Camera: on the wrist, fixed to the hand. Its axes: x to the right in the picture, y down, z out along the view.
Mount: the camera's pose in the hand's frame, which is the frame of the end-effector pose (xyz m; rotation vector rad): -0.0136 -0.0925 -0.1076 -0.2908 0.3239 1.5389
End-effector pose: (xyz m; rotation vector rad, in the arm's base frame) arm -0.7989 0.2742 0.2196 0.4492 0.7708 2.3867
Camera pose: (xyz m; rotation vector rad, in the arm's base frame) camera -0.7997 0.2818 0.0773 -0.3708 -0.0273 -2.2121
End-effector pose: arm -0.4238 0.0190 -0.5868 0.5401 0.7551 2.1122
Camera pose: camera -0.4297 0.0184 -0.7292 -0.4785 -0.0279 -2.4636
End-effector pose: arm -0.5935 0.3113 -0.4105 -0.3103 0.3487 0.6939
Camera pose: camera -0.5639 0.1944 -0.4865 -0.4028 0.8010 2.2312
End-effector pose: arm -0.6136 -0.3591 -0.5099 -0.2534 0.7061 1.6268
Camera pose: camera -0.5472 -0.4293 -0.6147 0.1440 -0.8480 -2.7860
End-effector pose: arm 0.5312 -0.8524 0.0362 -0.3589 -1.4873 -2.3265
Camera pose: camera 0.5018 -0.9125 -0.0896 -0.7752 -0.3186 -1.1742
